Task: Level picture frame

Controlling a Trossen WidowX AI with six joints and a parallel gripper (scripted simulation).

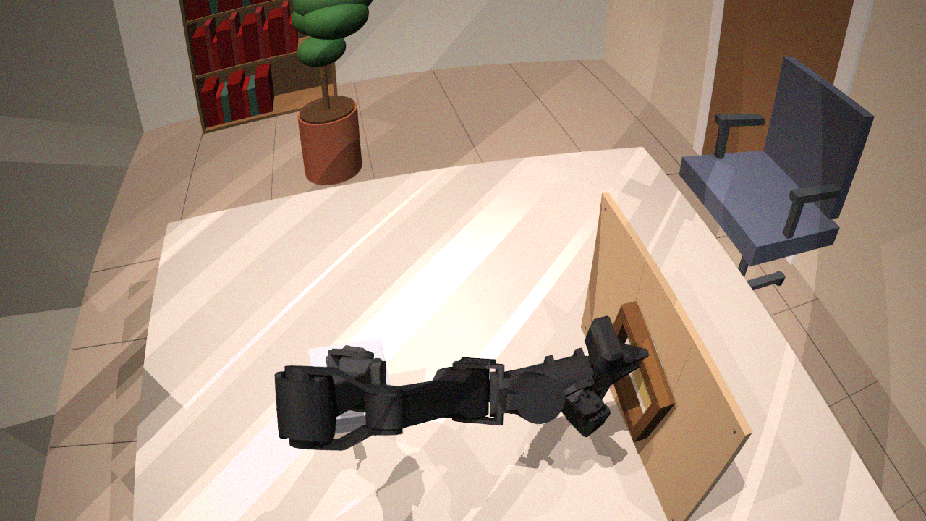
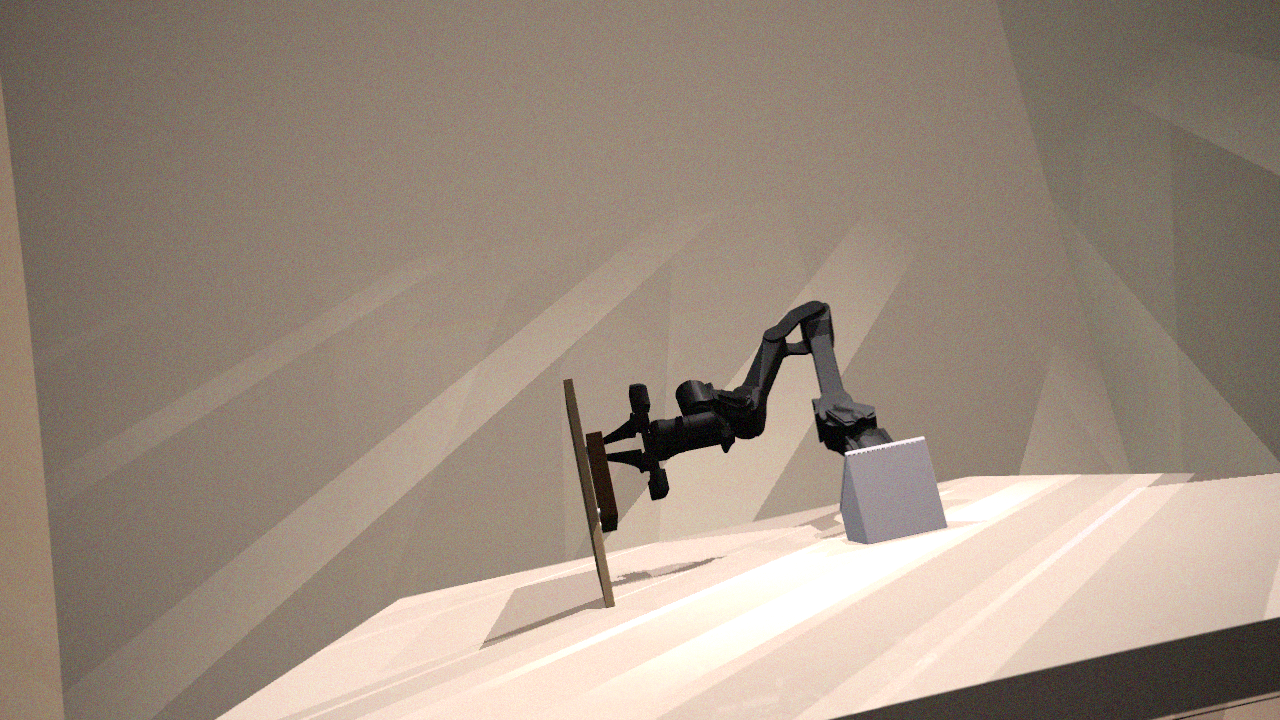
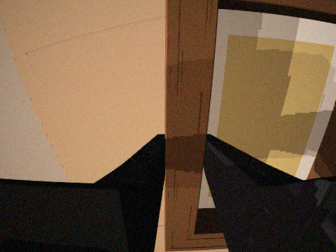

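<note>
Now: the picture frame 50 mm below my gripper tip, 10 mm to the left of it and 10 mm ahead of it. From my gripper tip the other things lie so: board wall 60 mm below, 20 mm to the left, 20 mm ahead.
</note>
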